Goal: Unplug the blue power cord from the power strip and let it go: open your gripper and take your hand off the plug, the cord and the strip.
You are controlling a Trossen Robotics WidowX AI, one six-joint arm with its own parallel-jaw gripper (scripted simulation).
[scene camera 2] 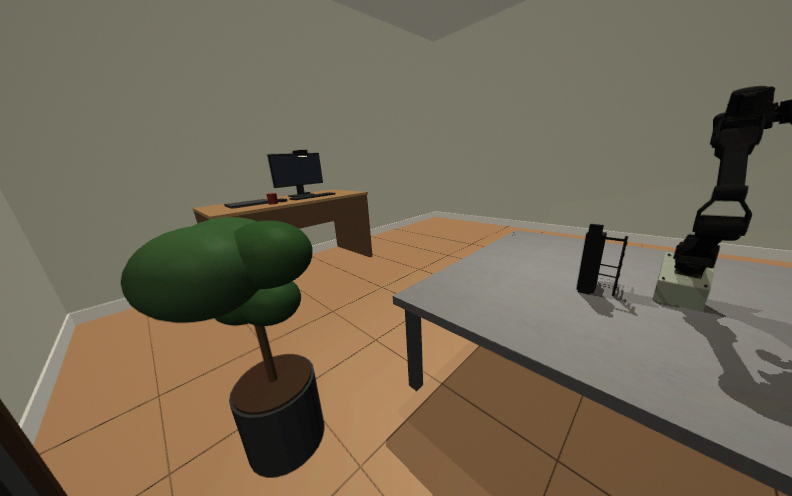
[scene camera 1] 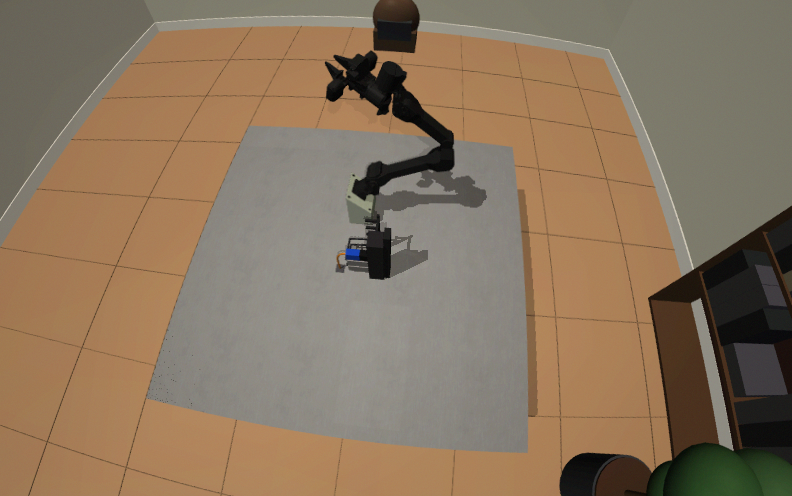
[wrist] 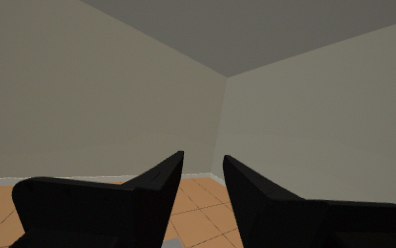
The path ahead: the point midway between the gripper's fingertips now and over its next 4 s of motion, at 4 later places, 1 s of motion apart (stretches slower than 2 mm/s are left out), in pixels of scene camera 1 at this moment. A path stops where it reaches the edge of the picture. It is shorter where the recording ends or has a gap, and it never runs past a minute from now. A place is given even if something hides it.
My gripper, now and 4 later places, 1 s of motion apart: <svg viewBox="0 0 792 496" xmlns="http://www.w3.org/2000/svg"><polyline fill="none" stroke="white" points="329,59 298,217 339,251 349,252 349,254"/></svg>
